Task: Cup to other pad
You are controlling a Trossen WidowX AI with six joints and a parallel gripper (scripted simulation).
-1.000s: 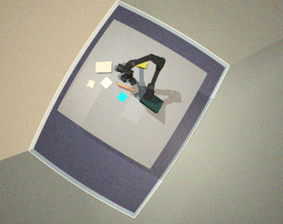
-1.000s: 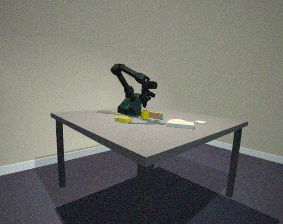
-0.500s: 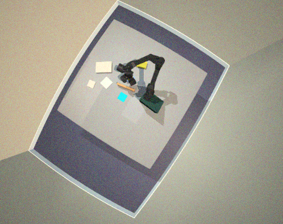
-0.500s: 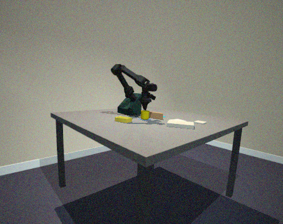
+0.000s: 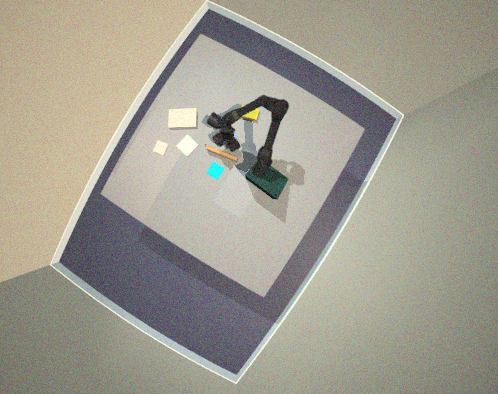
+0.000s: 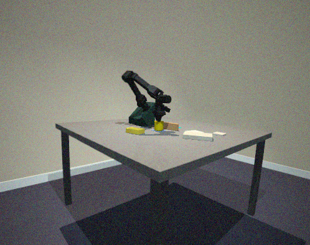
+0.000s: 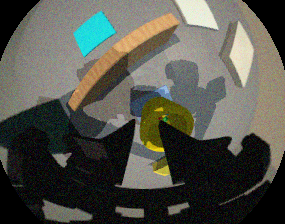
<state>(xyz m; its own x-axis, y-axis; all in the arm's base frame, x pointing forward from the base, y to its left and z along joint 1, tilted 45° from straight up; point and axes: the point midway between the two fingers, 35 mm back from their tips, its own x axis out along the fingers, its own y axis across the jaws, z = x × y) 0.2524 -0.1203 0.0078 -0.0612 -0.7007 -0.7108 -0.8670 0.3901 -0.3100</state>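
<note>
Right now the yellow cup is 20 mm ahead of my gripper tip, 20 mm to the right of it and 20 mm below it. Also, from my gripper tip: cyan pad: 20 mm behind, 210 mm to the left, 60 mm below; large white block: 340 mm ahead, 30 mm to the left, 40 mm below; wooden bar: 100 mm to the left, 30 mm below.
</note>
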